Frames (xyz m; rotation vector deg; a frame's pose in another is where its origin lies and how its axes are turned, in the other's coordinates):
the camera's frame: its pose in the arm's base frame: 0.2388 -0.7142 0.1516 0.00 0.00 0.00
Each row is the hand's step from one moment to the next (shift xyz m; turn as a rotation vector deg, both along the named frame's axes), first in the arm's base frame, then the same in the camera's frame.
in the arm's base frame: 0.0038 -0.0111 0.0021 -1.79 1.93 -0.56
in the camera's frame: 0.0038 -0.0111 0.0021 -1.79 1.93 -0.56
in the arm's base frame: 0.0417 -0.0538 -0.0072 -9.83 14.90 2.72
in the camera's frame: 0.0417 -0.0538 -0.0072 -9.83 14.90 2.72
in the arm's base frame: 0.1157 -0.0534 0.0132 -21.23 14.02 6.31
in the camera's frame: 0.1157 -0.0534 0.0132 -21.23 14.02 6.31
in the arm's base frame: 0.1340 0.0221 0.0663 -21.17 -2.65 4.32
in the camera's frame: 0.1340 0.0221 0.0663 -21.17 -2.65 4.32
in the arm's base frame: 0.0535 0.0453 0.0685 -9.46 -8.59 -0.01
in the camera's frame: 0.0535 0.0453 0.0685 -9.46 -8.59 -0.01
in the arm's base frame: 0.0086 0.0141 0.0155 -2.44 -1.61 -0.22
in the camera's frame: 0.0086 0.0141 0.0155 -2.44 -1.61 -0.22
